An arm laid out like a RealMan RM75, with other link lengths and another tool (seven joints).
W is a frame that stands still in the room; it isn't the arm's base.
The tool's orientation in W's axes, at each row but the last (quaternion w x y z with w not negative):
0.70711 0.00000 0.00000 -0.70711
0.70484 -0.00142 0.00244 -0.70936
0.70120 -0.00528 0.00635 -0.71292
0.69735 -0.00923 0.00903 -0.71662
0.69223 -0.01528 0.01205 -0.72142
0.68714 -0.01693 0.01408 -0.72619
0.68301 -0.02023 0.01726 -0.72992
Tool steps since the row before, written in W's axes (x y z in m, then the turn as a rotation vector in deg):
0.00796 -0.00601 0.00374 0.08 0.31 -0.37
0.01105 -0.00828 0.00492 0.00 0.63 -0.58
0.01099 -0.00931 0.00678 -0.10 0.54 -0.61
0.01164 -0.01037 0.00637 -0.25 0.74 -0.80
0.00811 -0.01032 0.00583 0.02 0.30 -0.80
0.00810 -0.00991 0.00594 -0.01 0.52 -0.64
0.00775 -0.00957 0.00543 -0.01 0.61 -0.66
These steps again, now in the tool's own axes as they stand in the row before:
0.00601 0.00796 0.00374 -0.31 0.08 -0.37
0.00820 0.01108 0.00499 -0.63 0.00 -0.58
0.00912 0.01103 0.00698 -0.54 -0.10 -0.61
0.01005 0.01175 0.00667 -0.73 -0.25 -0.81
0.01001 0.00830 0.00610 -0.30 0.04 -0.80
0.00948 0.00837 0.00626 -0.52 -0.01 -0.64
0.00907 0.00807 0.00581 -0.61 -0.02 -0.66

